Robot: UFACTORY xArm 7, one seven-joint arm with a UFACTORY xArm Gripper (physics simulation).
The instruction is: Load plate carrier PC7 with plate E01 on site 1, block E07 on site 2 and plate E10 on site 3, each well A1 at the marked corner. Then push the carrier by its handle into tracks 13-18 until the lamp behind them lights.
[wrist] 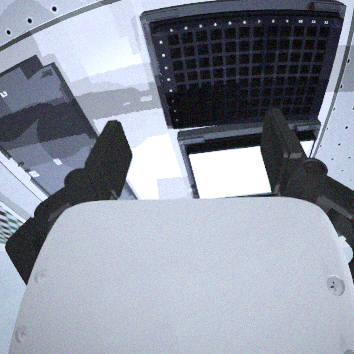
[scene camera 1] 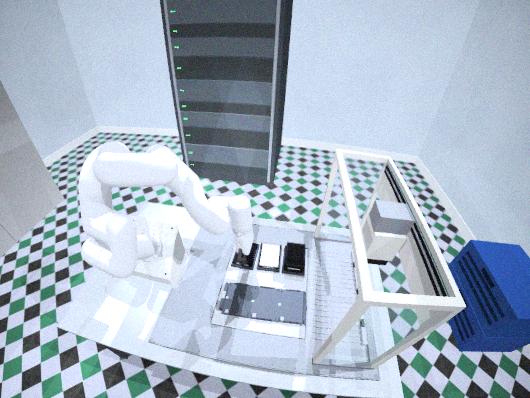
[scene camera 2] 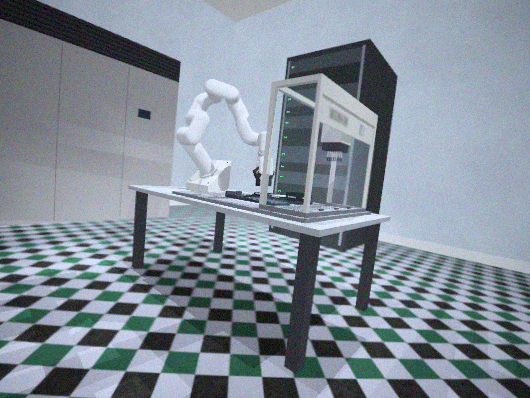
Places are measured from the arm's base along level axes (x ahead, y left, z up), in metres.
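Pixels of known places: gripper, between the fingertips: [wrist: 192,131] [scene camera 1: 245,254]; arm's base, origin of its link: [scene camera 1: 149,245] [scene camera 2: 209,171].
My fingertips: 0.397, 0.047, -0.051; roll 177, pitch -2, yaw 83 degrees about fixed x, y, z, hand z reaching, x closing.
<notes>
For each thing: its top centre in the pictures, then the offset to it from my fingertips, as dx, dy, dz. "*": a spot on its surface instead.
- black gridded plate, centre of its top: [wrist: 249,76] [scene camera 1: 245,252] -0.008, +0.044, -0.042
- white-topped plate, centre of its top: [wrist: 250,173] [scene camera 1: 270,254] +0.100, +0.042, -0.042
- black piece, centre of its top: [scene camera 1: 295,254] [scene camera 2: 298,193] +0.208, +0.035, -0.014
- grey carrier, centre of its top: [wrist: 72,195] [scene camera 1: 264,300] [scene camera 2: 257,194] +0.094, -0.178, -0.038
- grey head, a spot on its surface: [scene camera 1: 392,217] * +0.416, -0.140, +0.392
My gripper [scene camera 1: 244,259] [scene camera 2: 264,177] [wrist: 192,131] is open and empty, above the row of labware. A black gridded plate [wrist: 245,75], nearest the arm base, lies before the fingers in the wrist view; its numbers 1 to 12 run left to right. The gripper partly covers it in scene camera 1. Beside it stands a white-topped plate [scene camera 1: 270,255] [wrist: 227,172], then a black piece [scene camera 1: 294,257]. Names on the three are not readable. The grey carrier [scene camera 1: 265,304] [wrist: 50,125] lies parallel to the row, its visible sites bare. Grooved tracks [scene camera 1: 332,280] lie to the right.
A cream gantry frame [scene camera 1: 351,220] [scene camera 2: 315,145] stands over the tracks, with a grey head [scene camera 1: 392,217] inside. A blue box [scene camera 1: 500,280] is at the far right. A dark server rack [scene camera 1: 274,100] [scene camera 2: 380,95] stands behind the table [scene camera 1: 90,300] [scene camera 2: 320,231].
</notes>
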